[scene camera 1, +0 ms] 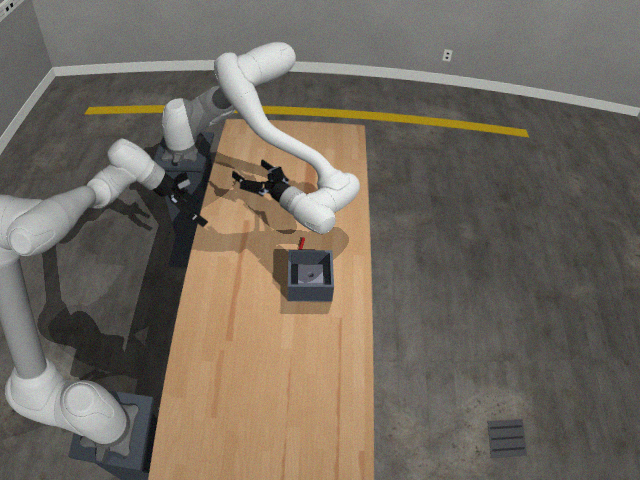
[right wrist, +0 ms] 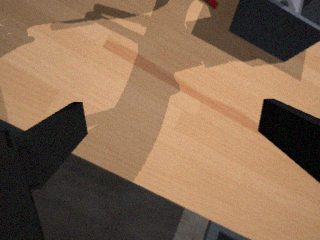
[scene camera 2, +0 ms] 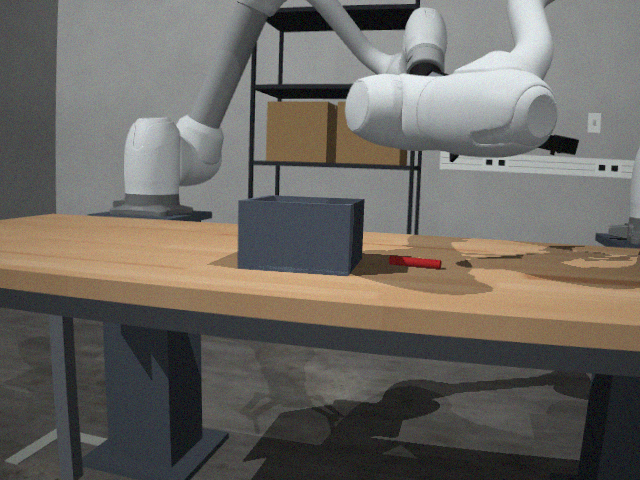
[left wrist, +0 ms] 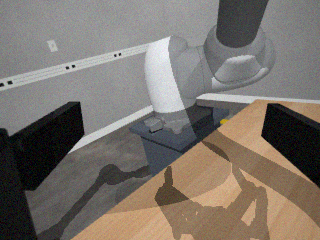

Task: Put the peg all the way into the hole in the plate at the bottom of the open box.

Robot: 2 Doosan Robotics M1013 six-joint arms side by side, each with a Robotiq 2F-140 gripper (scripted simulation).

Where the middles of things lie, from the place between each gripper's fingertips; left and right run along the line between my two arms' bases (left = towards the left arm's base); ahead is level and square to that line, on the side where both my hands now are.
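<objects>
Left gripper [scene camera 1: 247,168]: 260 mm short of the grey box [scene camera 1: 297,292], 370 mm to the left of it, 190 mm above it.
Grey box from my right hand [scene camera 1: 201,213]: 15 cm to the right, 42 cm ahead, 17 cm below.
</objects>
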